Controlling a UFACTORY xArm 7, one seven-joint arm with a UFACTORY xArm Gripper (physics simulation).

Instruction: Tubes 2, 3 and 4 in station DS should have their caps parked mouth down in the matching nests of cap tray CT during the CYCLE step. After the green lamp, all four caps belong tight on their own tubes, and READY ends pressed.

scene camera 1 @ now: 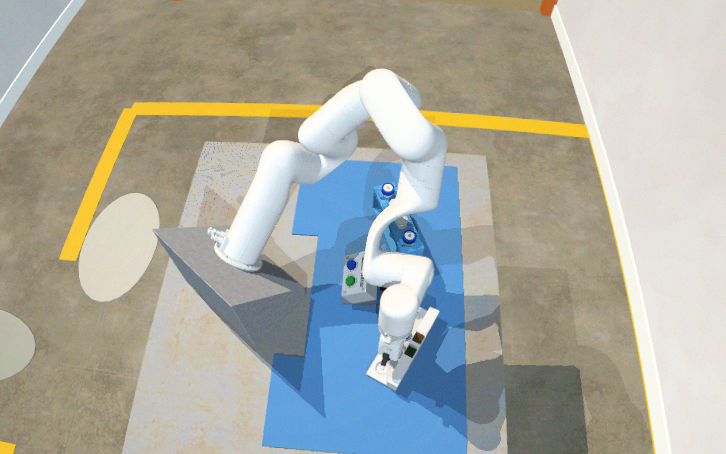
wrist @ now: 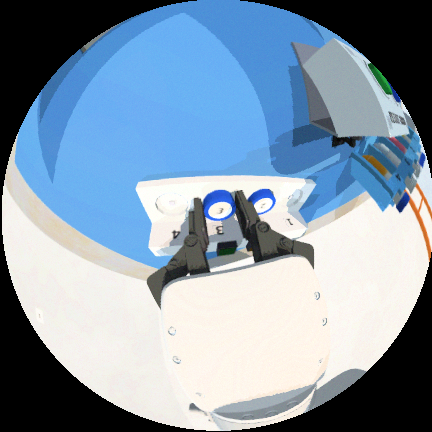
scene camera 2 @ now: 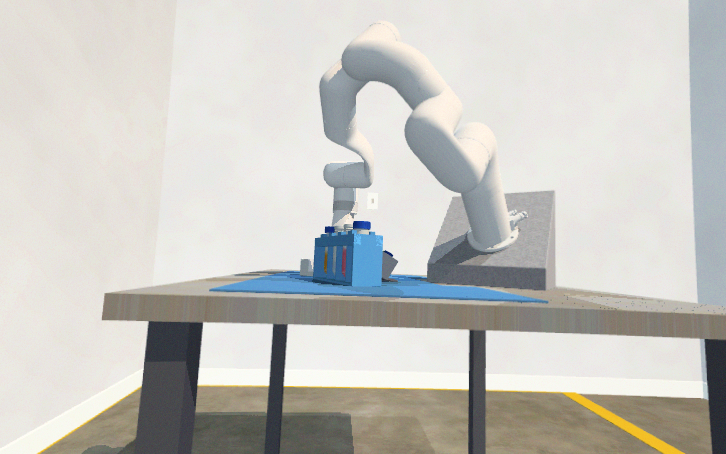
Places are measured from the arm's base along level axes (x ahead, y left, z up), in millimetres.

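Pixels of known places: gripper, fingertip midpoint: [wrist: 218, 203]; arm's base at its link origin: [scene camera 1: 237, 256] [scene camera 2: 492, 235].
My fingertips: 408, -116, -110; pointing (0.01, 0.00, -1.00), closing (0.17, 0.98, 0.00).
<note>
Ahead of a thing's pixels: the offset from my fingertips to its top centre, as dx, dy, dz. "spot": to the spot under its first point.
My gripper [scene camera 1: 385, 359] [wrist: 218, 203] is shut on the blue cap 3 {+5, -1, +6} [wrist: 219, 206], at nest 3 of the white cap tray {spot: -26, -66, -7} [scene camera 1: 375, 373] [wrist: 158, 243]. Whether the cap touches the nest is hard to tell. The blue cap 2 {+23, +48, +2} [wrist: 262, 201] sits in nest 2, beside the right finger. Nest 4 {spot: -11, -49, -10} [wrist: 172, 203] and nest 1 {spot: +46, +109, -12} [wrist: 295, 197] show no cap. The blue tube station {-45, +333, +85} [scene camera 1: 412, 248] [scene camera 2: 367, 260] [wrist: 369, 174] has a blue cap at each end, a near one {-6, +266, +103} [scene camera 1: 409, 237] and a far one {-84, +401, +103} [scene camera 1: 387, 189]. Pale uncapped tube tops show between them. The green lamp window {spot: +46, -9, +35} [scene camera 1: 410, 351] [wrist: 227, 249] looks dark.
A grey control box {-111, +164, +66} [scene camera 1: 358, 294] [wrist: 340, 85] with a green button {-130, +139, +57} [scene camera 1: 350, 280] [wrist: 380, 78] and a blue button {-136, +183, +57} [scene camera 1: 351, 264] stands between the tray and the station. A brown window {spot: +59, +30, +35} [scene camera 1: 418, 337] is beside the green one. The grey wedge base [scene camera 1: 235, 289] [scene camera 2: 489, 274] carries the arm.
</note>
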